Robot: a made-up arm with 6 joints. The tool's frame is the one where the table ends. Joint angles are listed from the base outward.
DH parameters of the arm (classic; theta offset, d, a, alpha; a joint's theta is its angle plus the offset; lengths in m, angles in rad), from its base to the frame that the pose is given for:
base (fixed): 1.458 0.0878 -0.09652 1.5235
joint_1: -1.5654 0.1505 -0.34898 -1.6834
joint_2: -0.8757 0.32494 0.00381 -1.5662
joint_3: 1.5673 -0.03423 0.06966 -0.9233
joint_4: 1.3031 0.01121 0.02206 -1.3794
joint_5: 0 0.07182 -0.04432 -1.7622
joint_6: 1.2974 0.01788 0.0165 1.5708
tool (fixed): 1.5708 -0.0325 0 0
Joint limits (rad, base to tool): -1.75..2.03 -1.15..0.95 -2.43..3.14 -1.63..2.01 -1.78..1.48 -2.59..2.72
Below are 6 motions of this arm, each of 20 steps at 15 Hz.
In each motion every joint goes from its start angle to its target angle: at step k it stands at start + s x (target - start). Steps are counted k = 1, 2, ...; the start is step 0. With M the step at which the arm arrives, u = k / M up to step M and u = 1 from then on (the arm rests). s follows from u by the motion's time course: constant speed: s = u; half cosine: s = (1 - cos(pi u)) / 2; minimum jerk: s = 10 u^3 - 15 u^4 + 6 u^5.
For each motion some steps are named. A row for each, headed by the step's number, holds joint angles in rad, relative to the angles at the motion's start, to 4 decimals.
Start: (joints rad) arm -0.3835 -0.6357 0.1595 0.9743 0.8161 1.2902
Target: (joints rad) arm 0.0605 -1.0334 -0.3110 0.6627 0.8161 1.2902
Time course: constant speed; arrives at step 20
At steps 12, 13, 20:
12: 0.2664 -0.2386 -0.2823 -0.1870 0.0000 0.0000
13: 0.2886 -0.2585 -0.3058 -0.2025 0.0000 0.0000
20: 0.4440 -0.3977 -0.4705 -0.3116 0.0000 0.0000

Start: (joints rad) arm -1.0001 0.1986 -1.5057 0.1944 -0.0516 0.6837
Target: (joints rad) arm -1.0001 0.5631 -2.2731 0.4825 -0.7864 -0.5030
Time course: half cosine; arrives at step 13
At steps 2, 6, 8, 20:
2: 0.0000 0.0209 -0.0440 0.0165 -0.0421 -0.0680
6: 0.0000 0.1603 -0.3375 0.1267 -0.3231 -0.5218
8: 0.0000 0.2469 -0.5198 0.1951 -0.4977 -0.8038
20: 0.0000 0.3645 -0.7674 0.2881 -0.7348 -1.1867

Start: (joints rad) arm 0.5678 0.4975 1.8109 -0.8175 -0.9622 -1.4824
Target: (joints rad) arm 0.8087 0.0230 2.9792 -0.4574 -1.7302 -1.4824
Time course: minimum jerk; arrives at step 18
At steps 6, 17, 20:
6: 0.0506 -0.0996 0.2452 0.0756 -0.1612 0.0000
17: 0.2405 -0.4738 1.1665 0.3595 -0.7668 0.0000
20: 0.2409 -0.4745 1.1683 0.3601 -0.7680 0.0000

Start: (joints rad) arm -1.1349 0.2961 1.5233 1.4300 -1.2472 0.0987
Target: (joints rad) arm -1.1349 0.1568 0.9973 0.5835 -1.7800 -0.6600
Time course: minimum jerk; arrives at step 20
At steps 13, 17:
13: 0.0000 -0.1065 -0.4023 -0.6474 -0.4075 -0.5803
17: 0.0000 -0.1356 -0.5120 -0.8240 -0.5186 -0.7385

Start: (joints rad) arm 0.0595 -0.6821 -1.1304 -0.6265 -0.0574 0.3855
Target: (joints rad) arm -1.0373 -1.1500 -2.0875 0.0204 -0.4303 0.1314
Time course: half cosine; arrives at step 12
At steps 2, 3, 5, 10, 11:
2: -0.0735 -0.0313 -0.0641 0.0433 -0.0250 -0.0170
3: -0.1606 -0.0685 -0.1402 0.0947 -0.0546 -0.0372
5: -0.4065 -0.1734 -0.3547 0.2397 -0.1382 -0.0942
10: -1.0233 -0.4366 -0.8930 0.6036 -0.3479 -0.2371
11: -1.0781 -0.4599 -0.9408 0.6359 -0.3665 -0.2498

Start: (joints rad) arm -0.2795 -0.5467 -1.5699 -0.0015 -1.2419 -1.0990
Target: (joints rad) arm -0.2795 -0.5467 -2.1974 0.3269 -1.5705 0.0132
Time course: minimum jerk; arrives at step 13
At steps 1, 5, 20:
1: 0.0000 0.0000 -0.0025 0.0013 -0.0013 0.0045
5: 0.0000 0.0000 -0.1827 0.0956 -0.0957 0.3239
20: 0.0000 0.0000 -0.6275 0.3284 -0.3286 1.1122

